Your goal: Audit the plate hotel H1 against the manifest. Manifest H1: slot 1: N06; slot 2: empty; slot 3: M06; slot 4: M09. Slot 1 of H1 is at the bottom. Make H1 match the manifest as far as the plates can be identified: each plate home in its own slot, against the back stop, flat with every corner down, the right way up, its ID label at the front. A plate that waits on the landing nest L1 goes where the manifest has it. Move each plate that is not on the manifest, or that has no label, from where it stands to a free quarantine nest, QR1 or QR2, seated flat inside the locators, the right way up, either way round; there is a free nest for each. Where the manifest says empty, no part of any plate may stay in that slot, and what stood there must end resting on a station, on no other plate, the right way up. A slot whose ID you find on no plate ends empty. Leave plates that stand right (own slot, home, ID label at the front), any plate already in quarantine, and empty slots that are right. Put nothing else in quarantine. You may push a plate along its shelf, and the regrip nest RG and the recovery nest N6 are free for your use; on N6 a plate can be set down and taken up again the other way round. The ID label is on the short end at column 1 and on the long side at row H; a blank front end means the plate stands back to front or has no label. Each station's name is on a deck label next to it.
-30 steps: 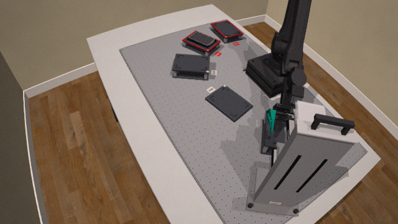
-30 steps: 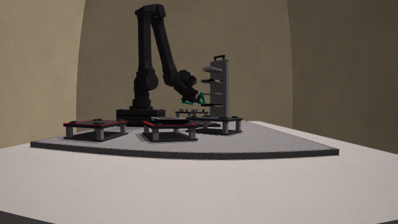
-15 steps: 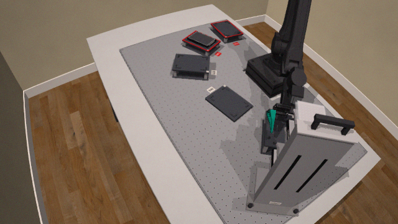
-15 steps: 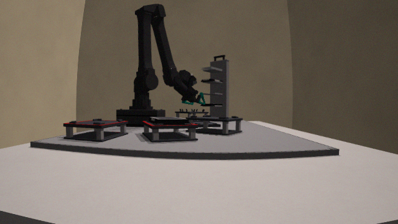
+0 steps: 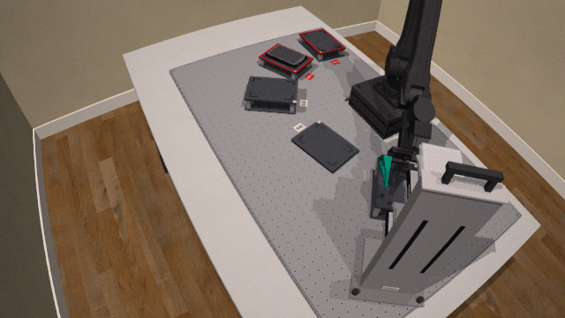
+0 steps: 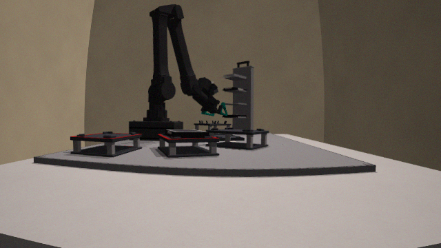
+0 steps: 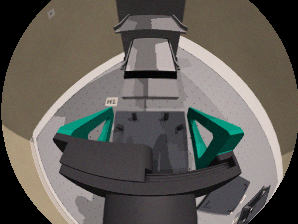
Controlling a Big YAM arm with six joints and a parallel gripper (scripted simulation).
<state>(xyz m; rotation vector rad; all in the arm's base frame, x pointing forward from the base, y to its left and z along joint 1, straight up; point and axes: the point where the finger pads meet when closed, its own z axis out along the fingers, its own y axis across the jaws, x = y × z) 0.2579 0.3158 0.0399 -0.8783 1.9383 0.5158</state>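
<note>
My hand is 230 mm below the white plate, 100 mm to the right of it and 90 mm short of it. From my hand the other things lie so: H1 deck label: 130 mm to the left, 110 mm below, 20 mm behind; then plate hotel H1: 160 mm to the left, 140 mm ahead, 90 mm above; then red-rimmed quarantine nest: 730 mm to the right, 260 mm behind, 70 mm below.
</note>
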